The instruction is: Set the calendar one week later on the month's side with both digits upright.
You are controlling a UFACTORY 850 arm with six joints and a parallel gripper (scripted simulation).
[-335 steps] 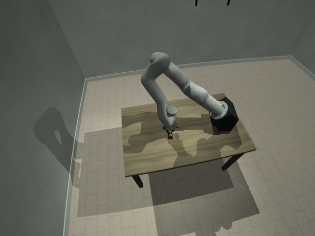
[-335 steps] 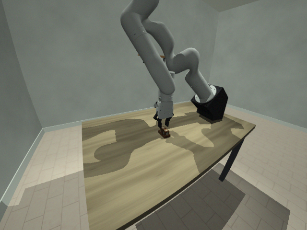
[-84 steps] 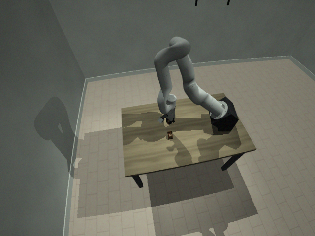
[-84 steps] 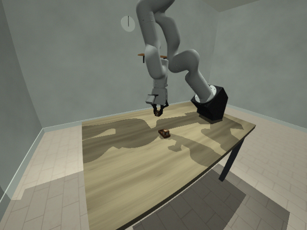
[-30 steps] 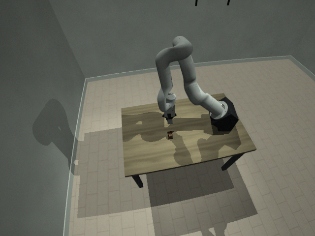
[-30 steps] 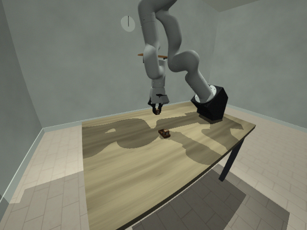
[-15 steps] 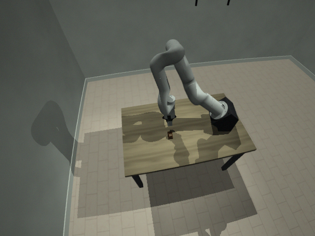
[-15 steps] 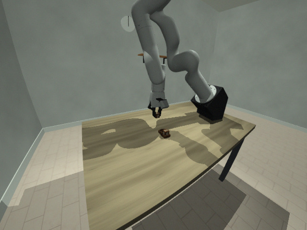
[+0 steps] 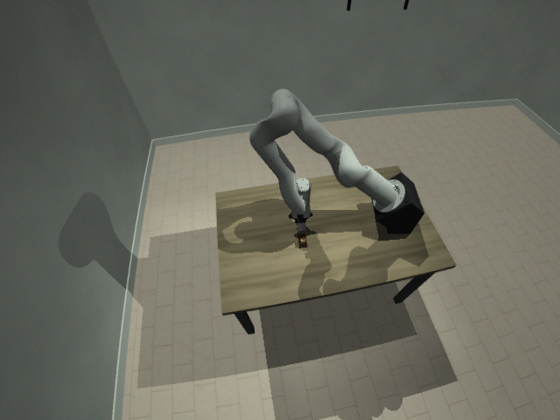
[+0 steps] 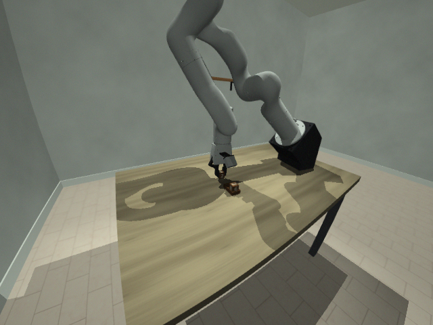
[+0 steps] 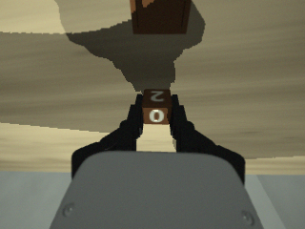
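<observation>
My hand is 10 mm past the brown tray, 110 mm to the right of it and 30 mm above it. From my hand the other things lie so: brown digit cube (10 mm below).
</observation>
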